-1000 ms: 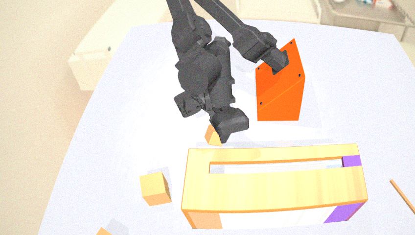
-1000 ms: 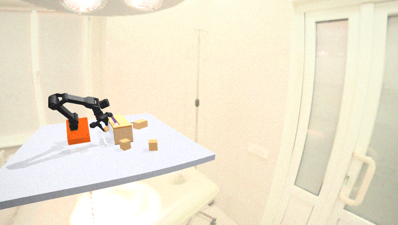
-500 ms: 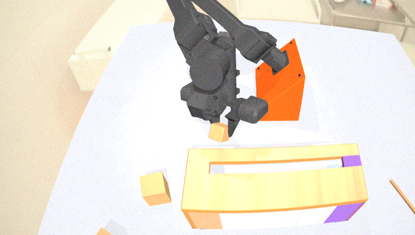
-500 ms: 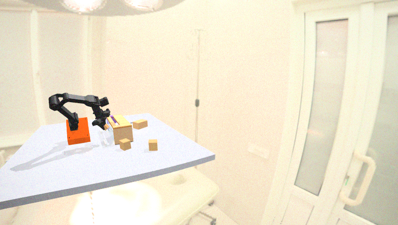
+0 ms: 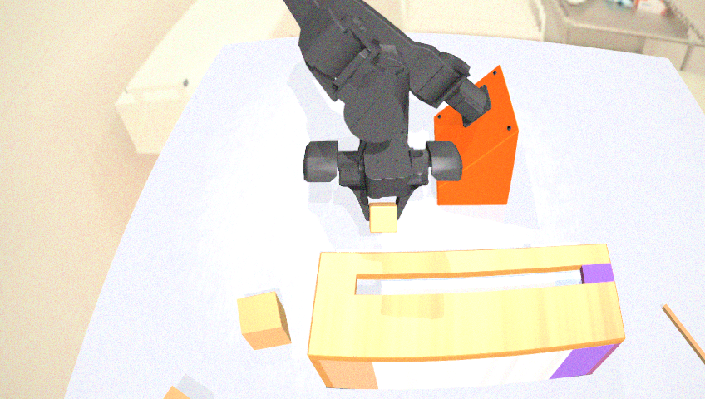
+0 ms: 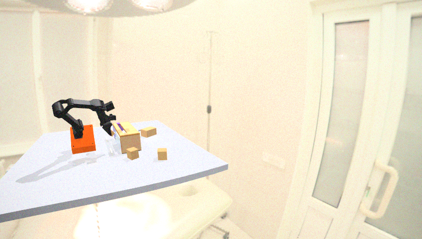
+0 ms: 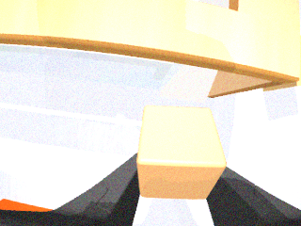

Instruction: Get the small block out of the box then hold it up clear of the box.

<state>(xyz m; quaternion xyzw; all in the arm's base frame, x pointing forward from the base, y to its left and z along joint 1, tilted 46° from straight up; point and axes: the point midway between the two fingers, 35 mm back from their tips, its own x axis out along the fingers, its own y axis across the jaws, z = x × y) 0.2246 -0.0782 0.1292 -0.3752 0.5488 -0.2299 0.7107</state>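
The small tan block lies 10 mm ahead of my gripper tip and 10 mm above it. The rest, counted from my gripper tip: thin wooden stick (510 mm to the left, 180 mm ahead, 120 mm below); wooden box (120 mm to the left, 90 mm ahead, 60 mm below).
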